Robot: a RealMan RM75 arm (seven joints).
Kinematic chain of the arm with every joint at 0, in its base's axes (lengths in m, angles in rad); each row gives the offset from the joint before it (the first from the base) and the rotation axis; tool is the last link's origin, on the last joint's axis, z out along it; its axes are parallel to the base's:
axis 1: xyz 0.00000 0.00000 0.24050 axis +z
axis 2: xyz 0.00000 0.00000 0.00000 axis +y
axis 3: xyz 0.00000 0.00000 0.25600 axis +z
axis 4: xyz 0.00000 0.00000 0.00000 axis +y
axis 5: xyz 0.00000 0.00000 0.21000 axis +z
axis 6: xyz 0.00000 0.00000 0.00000 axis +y
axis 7: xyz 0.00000 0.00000 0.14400 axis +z
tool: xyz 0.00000 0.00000 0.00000
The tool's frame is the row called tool.
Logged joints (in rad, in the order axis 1, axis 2, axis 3, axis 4, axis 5, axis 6, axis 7), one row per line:
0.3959, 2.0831, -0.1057, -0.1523, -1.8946, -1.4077, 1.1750
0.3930, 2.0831, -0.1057, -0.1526, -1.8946, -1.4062, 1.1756
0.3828, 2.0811, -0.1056, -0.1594, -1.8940, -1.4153, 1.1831
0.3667, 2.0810, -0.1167, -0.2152, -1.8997, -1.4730, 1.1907
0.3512, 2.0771, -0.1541, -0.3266, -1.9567, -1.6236, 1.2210
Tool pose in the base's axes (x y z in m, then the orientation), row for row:
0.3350, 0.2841, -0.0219, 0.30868, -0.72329, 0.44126, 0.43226
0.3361, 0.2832, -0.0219, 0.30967, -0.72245, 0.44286, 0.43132
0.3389, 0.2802, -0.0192, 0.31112, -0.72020, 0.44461, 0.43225
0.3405, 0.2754, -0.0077, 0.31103, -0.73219, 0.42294, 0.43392
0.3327, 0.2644, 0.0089, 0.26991, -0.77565, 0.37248, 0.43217
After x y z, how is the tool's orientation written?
As a quaternion, w x y z.
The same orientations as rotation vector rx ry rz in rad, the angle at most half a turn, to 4 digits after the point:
-1.9117, 1.1663, 1.1425
-1.9085, 1.1699, 1.1394
-1.9012, 1.1737, 1.1411
-1.9330, 1.1166, 1.1455
-2.0904, 1.0038, 1.1647

